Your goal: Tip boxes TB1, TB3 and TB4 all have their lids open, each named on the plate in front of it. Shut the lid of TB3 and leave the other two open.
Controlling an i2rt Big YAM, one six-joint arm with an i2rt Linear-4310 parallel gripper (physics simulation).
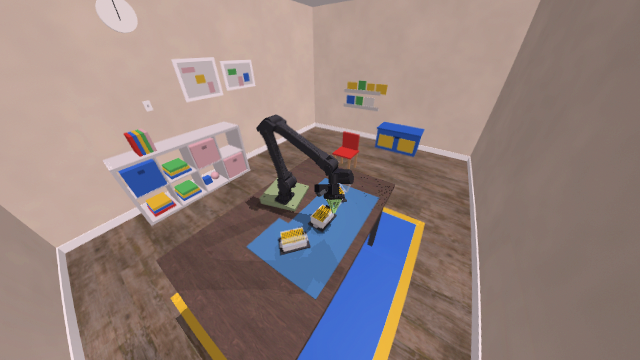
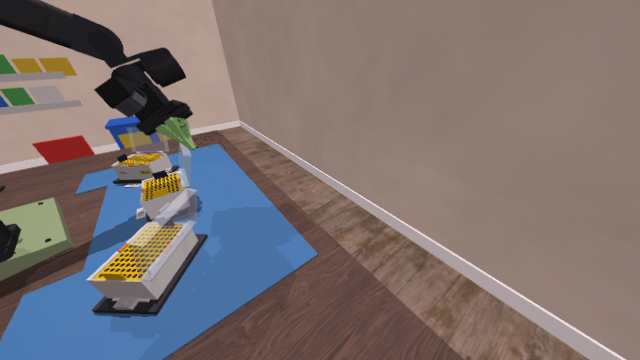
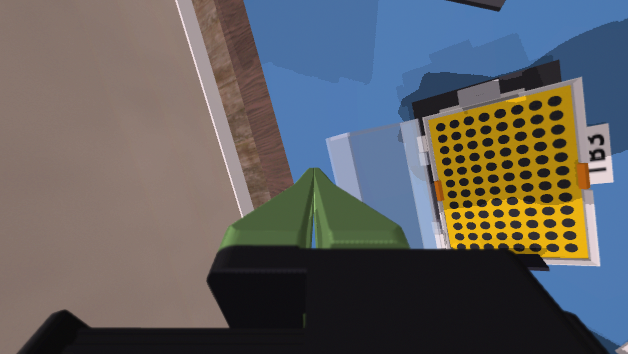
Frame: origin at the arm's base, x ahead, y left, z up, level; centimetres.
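Seen in the pictures: gripper, between the fingertips: [image 1: 333, 213] [image 2: 193, 149] [image 3: 313, 177]; arm's base, origin of its link: [image 1: 285, 197].
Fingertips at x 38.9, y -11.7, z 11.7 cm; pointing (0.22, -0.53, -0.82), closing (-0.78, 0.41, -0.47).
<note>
Pixels of each thing's top centre, then the offset from my fingertips to it. "spot": a spot on its surface instead. Level surfaces: height alone.
- TB3, centre of its top: [image 3: 508, 190] [image 2: 159, 180] [image 1: 322, 211] dy +6.0, dx -8.8, dz -7.3 cm
- nearer box, a spot on its surface: [image 2: 142, 255] spot: dy -25.1, dx -15.8, dz -2.5 cm
- farther box, centre of its top: [image 2: 136, 159] dy +29.3, dx -10.2, dz -8.1 cm
- blue mat, height of its surface: dz -14.7 cm
- brown table, height of its surface: dz -15.1 cm
TB3 [image 1: 321, 215] [image 2: 162, 187] [image 3: 505, 175] is the middle white box with a yellow holed insert; its plate [image 3: 600, 155] reads TB3. Its clear lid [image 2: 185, 166] [image 3: 387, 167] stands open, on the side away from the plate. My gripper [image 1: 334, 211] [image 2: 193, 148] [image 3: 313, 177] is shut and empty, its green tips near the lid's upper free edge, on the outer side. Whether they touch it I cannot tell. A nearer box [image 1: 293, 240] [image 2: 142, 255] has its clear lid [image 2: 175, 205] open. A farther box [image 1: 341, 190] [image 2: 142, 169] also has its lid [image 2: 148, 141] up. I cannot read these two boxes' plates.
The boxes stand on a blue mat [image 1: 340, 250] [image 2: 250, 220] [image 3: 320, 40] on the brown table [image 1: 225, 280] [image 2: 300, 310]. The arm's green base [image 1: 295, 202] [image 2: 37, 230] is on the plate side of TB3. The table edge [image 3: 250, 65] runs beyond the lid side.
</note>
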